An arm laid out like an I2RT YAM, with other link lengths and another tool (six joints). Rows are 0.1 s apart.
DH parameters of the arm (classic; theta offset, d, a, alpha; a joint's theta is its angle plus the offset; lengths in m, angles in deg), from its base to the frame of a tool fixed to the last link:
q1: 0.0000 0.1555 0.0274 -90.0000
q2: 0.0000 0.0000 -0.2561 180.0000
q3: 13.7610 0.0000 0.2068 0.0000
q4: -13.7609 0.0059 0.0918 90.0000
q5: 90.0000 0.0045 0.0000 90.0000
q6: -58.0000 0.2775 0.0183 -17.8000
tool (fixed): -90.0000 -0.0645 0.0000 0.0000
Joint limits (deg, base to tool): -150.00..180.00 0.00..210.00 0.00..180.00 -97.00..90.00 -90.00..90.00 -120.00..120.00
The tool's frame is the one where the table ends.
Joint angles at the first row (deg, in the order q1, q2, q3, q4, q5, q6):
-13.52 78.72 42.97 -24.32 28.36 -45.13
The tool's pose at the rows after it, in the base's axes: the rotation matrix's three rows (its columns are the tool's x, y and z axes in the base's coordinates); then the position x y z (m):
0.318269, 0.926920, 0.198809; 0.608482, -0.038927, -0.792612; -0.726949, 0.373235, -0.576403; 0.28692, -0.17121, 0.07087
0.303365, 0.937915, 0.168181; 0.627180, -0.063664, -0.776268; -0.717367, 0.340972, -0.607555; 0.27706, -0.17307, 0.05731
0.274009, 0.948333, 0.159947; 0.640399, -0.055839, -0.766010; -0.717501, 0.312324, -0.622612; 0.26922, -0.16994, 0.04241
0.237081, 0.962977, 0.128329; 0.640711, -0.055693, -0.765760; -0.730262, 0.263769, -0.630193; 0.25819, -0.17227, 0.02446
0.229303, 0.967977, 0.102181; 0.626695, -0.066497, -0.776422; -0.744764, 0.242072, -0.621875; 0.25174, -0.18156, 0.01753
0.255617, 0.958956, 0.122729; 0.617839, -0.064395, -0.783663; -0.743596, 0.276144, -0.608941; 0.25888, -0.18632, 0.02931
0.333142, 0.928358, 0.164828; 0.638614, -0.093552, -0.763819; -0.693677, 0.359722, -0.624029; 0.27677, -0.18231, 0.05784
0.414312, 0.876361, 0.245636; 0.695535, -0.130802, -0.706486; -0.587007, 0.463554, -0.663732; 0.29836, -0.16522, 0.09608
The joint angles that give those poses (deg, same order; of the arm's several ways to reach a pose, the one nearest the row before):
-15.84 80.11 42.19 -22.88 27.96 -46.13
-17.67 81.44 41.37 -22.89 26.41 -46.48
-18.04 82.43 38.87 -20.82 25.74 -47.49
-18.83 85.01 36.74 -18.33 26.22 -48.72
-20.38 86.65 35.90 -16.27 27.07 -49.98
-20.95 85.07 36.93 -16.57 26.79 -50.47
-20.92 81.56 41.68 -21.95 23.86 -47.48
-20.59 77.08 48.00 -29.32 17.69 -43.24

